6 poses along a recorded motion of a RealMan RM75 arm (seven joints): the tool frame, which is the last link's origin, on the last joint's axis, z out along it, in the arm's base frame.
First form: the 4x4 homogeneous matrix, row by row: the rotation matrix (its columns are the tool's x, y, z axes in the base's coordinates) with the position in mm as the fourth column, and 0 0 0 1 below. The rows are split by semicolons.
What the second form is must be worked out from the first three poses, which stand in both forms.
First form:
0.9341 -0.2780 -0.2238 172.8; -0.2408 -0.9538 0.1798 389.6; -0.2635 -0.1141 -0.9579 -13.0; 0 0 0 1
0.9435 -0.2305 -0.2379 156.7; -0.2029 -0.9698 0.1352 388.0; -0.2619 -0.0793 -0.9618 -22.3; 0 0 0 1
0.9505 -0.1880 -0.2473 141.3; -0.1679 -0.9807 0.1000 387.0; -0.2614 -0.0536 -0.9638 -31.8; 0 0 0 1
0.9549 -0.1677 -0.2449 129.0; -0.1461 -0.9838 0.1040 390.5; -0.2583 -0.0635 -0.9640 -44.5; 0 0 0 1
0.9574 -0.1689 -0.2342 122.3; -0.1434 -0.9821 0.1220 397.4; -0.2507 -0.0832 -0.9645 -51.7; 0 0 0 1
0.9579 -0.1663 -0.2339 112.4; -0.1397 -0.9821 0.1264 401.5; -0.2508 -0.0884 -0.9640 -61.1; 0 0 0 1
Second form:
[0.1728 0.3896 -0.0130], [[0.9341 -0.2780 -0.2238], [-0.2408 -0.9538 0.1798], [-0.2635 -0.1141 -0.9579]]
[0.1567 0.3880 -0.0223], [[0.9435 -0.2305 -0.2379], [-0.2029 -0.9698 0.1352], [-0.2619 -0.0793 -0.9618]]
[0.1413 0.3870 -0.0318], [[0.9505 -0.1880 -0.2473], [-0.1679 -0.9807 0.1000], [-0.2614 -0.0536 -0.9638]]
[0.1290 0.3905 -0.0445], [[0.9549 -0.1677 -0.2449], [-0.1461 -0.9838 0.1040], [-0.2583 -0.0635 -0.9640]]
[0.1223 0.3974 -0.0517], [[0.9574 -0.1689 -0.2342], [-0.1434 -0.9821 0.1220], [-0.2507 -0.0832 -0.9645]]
[0.1124 0.4015 -0.0611], [[0.9579 -0.1663 -0.2339], [-0.1397 -0.9821 0.1264], [-0.2508 -0.0884 -0.9640]]

